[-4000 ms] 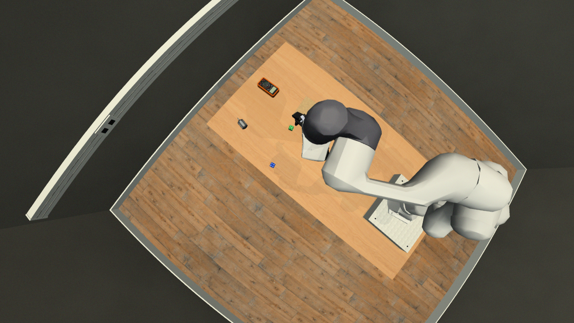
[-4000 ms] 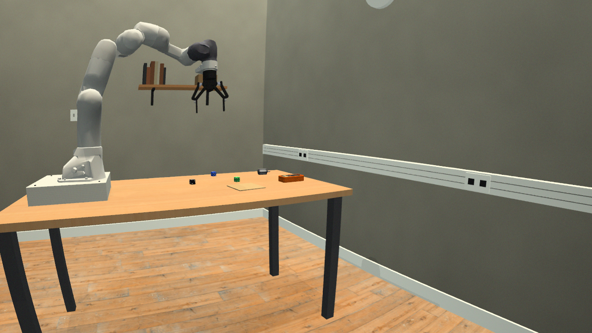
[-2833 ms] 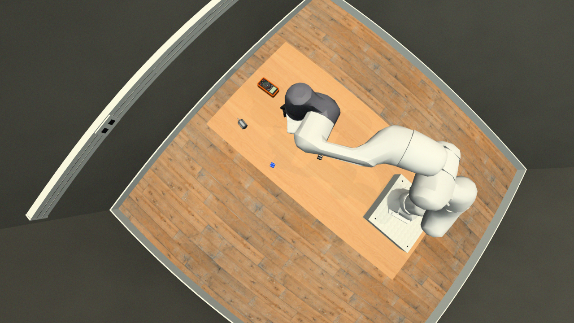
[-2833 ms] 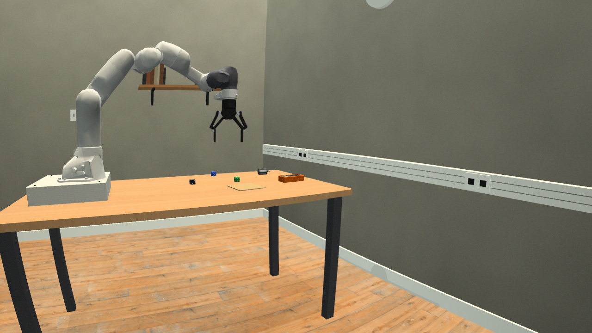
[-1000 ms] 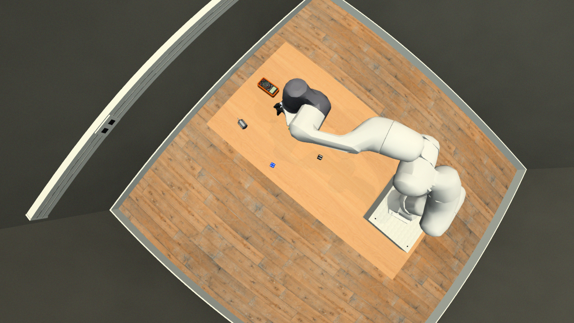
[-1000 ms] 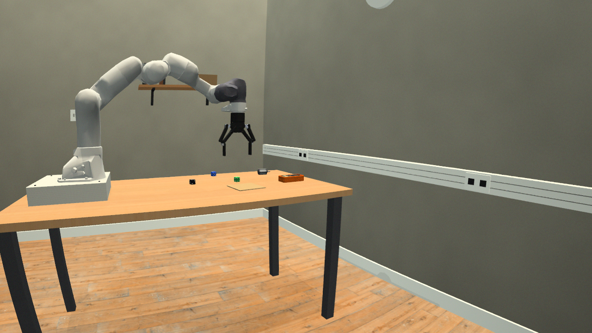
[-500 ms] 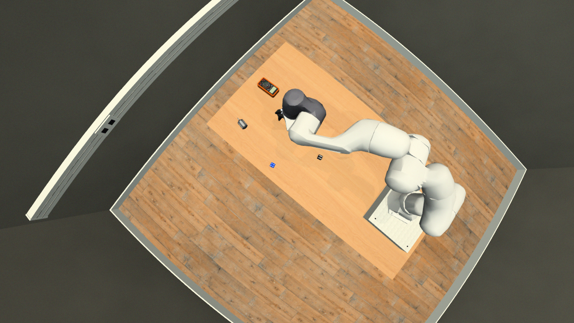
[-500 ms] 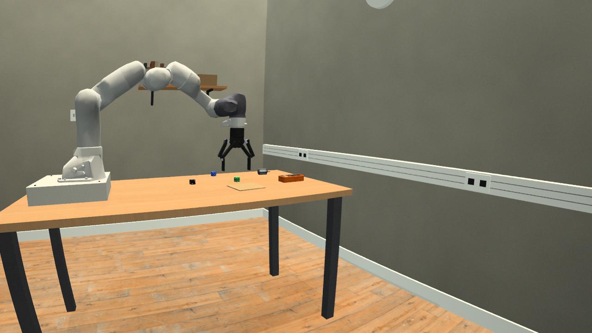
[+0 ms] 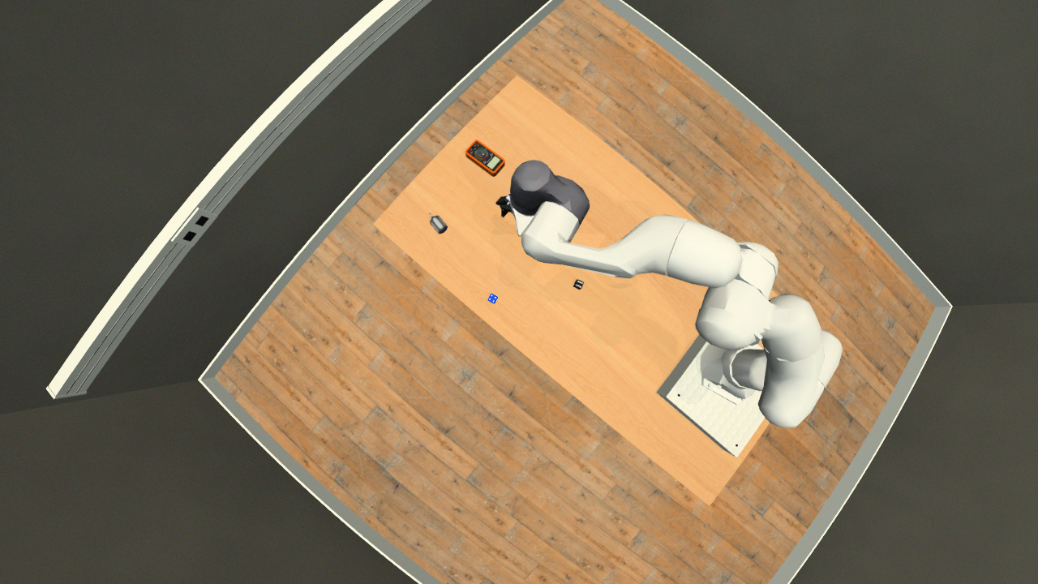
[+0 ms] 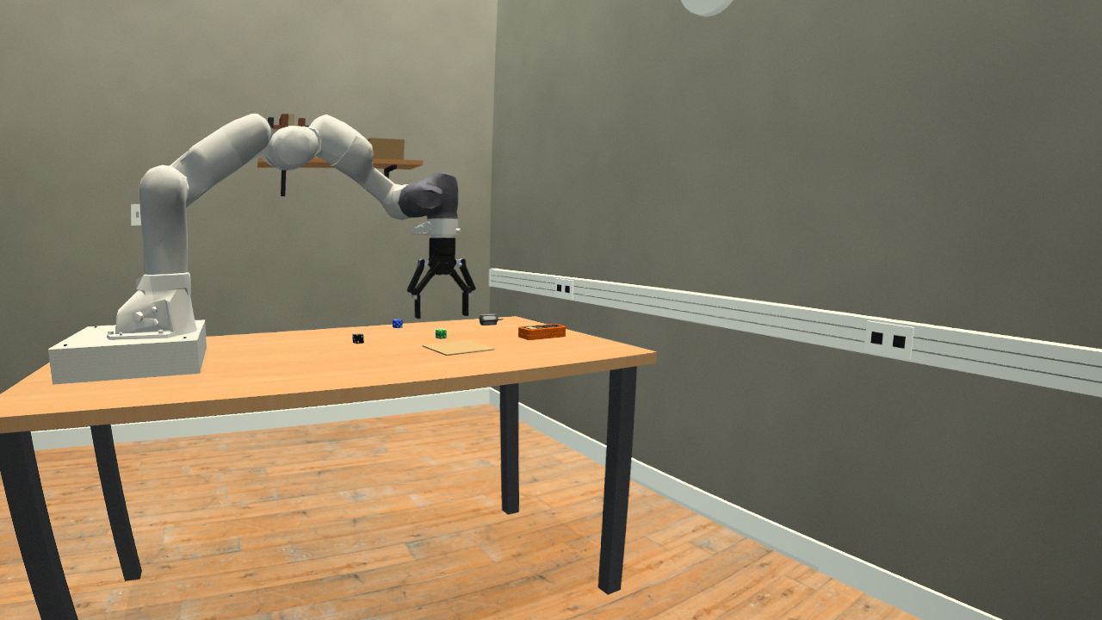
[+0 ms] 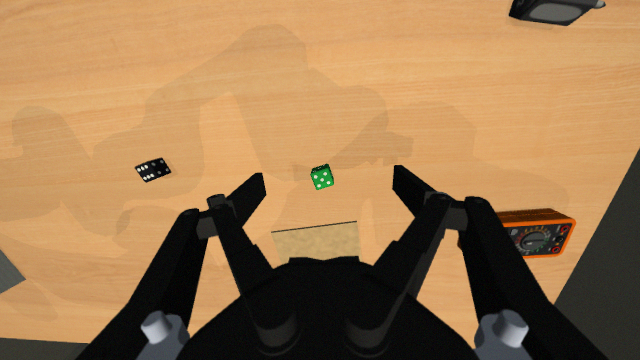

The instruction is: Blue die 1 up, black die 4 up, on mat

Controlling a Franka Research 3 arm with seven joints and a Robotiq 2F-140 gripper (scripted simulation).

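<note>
My gripper is now 10 mm past the green die, 10 mm to the left of it and 60 mm above it. The rest, counted from my hand: tan mat: 20 mm behind, 170 mm to the right, 70 mm below; blue die: 70 mm behind, 230 mm to the left, 60 mm below; black die: 250 mm behind, 10 mm to the left, 60 mm below.
</note>
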